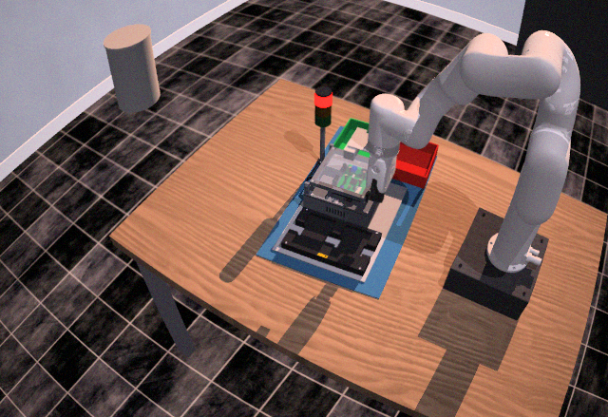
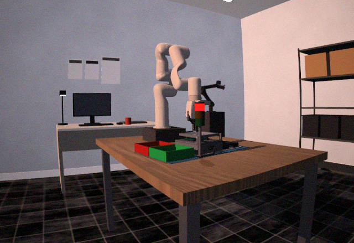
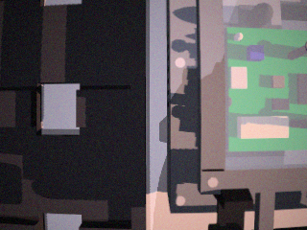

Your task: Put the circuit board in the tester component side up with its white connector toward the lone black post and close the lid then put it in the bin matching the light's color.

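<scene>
Now: hand 2 cm short of the black block and 3 cm above it. The rest, counted from my hand: red bin (26 cm to the right, 10 cm below); then clear lid (9 cm ahead, 6 cm to the right, 3 cm below); then green circuit board (9 cm ahead, 5 cm to the right, 4 cm below).
</scene>
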